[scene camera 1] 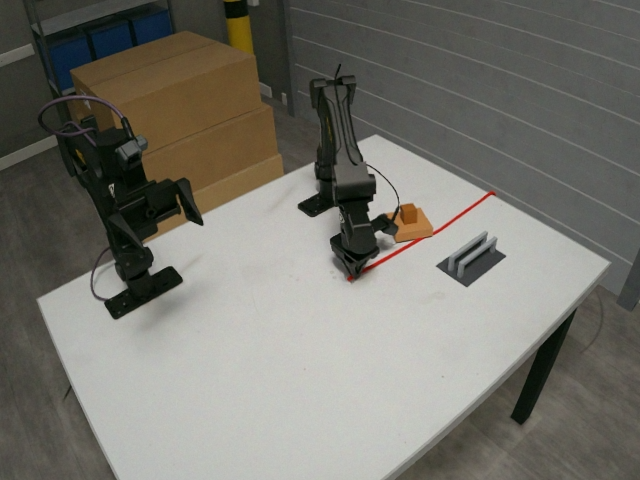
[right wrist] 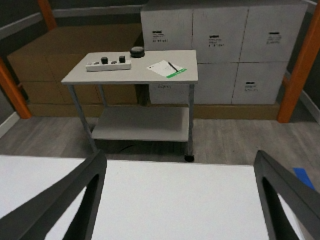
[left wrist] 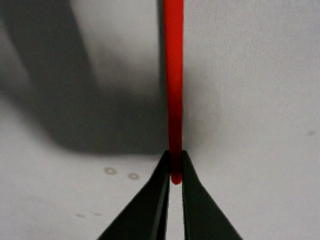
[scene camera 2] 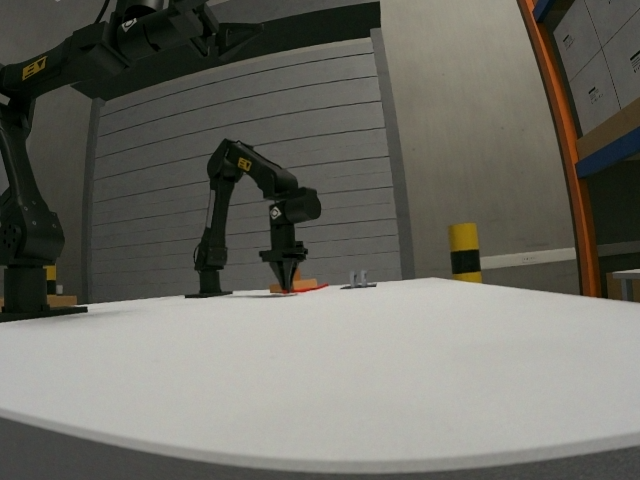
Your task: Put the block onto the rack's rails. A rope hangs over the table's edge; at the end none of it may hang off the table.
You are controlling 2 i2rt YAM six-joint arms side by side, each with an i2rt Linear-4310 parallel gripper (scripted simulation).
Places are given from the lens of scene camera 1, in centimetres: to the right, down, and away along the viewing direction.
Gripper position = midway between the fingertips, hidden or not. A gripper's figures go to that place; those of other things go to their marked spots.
my left gripper [scene camera 1: 355, 276]: 8, 8, 120
my right gripper [scene camera 1: 174, 237]: -21, 0, 71
rack [scene camera 1: 466, 271]: 35, 8, 119
